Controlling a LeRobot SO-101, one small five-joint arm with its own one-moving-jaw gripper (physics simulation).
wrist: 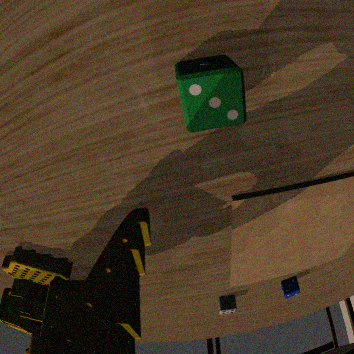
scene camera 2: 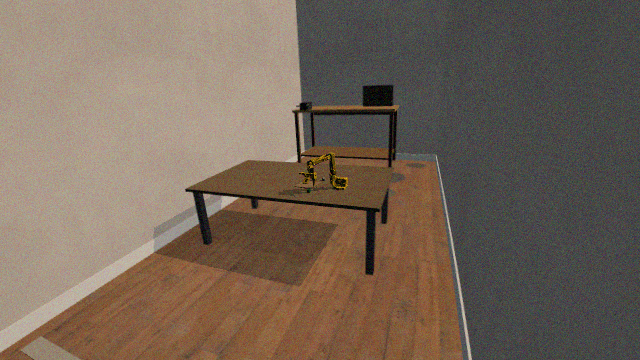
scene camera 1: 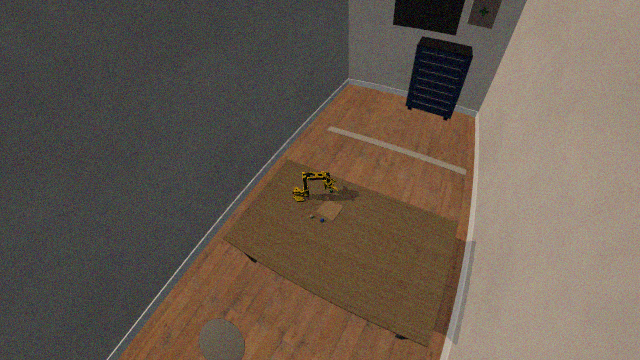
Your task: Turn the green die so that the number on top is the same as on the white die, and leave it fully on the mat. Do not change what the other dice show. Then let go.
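Where they show: hand, tool point: [wrist: 148, 221] [scene camera 2: 313, 185] [scene camera 1: 326, 189]; arm's base, link origin: [wrist: 67, 273] [scene camera 2: 337, 187] [scene camera 1: 303, 197].
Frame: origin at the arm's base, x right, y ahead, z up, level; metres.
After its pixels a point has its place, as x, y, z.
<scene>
The green die [wrist: 215, 102] @(-0.136, 0.164, 0.020) [scene camera 2: 308, 190] @(-0.143, 0.162, 0.016) lies on the table beside the mat; three pale pips show on its face towards the wrist camera. The pale square mat [wrist: 290, 240] @(-0.004, 0.207, 0.004) [scene camera 1: 330, 210] @(0.015, 0.236, 0.004) is apart from it. The white die [wrist: 228, 304] @(0.110, 0.145, 0.013) [scene camera 1: 312, 216] @(0.120, 0.150, 0.016) and the blue die [wrist: 290, 287] @(0.104, 0.221, 0.013) [scene camera 1: 322, 220] @(0.118, 0.228, 0.020) stand on the table past the mat's far side; their numbers are too small and dark to read. My gripper [scene camera 1: 333, 189] @(-0.113, 0.135, 0.041) [scene camera 2: 306, 180] @(-0.113, 0.135, 0.041) is fully open and empty, above the table near the green die. One notched jaw [wrist: 122, 270] @(-0.123, 0.134, 0.062) shows in the wrist view.
The brown table [scene camera 1: 390, 250] @(0.117, 0.722, 0.000) [scene camera 2: 240, 180] @(-0.019, 0.798, 0.000) carries the arm's base [scene camera 1: 299, 194] @(0.020, -0.013, 0.053) [scene camera 2: 340, 183] @(-0.012, -0.026, 0.035). The mat has a dark edge on the side towards the green die. Arm shadows fall across the table around that die. A shelf bench [scene camera 2: 345, 109] stands behind the table.
</scene>
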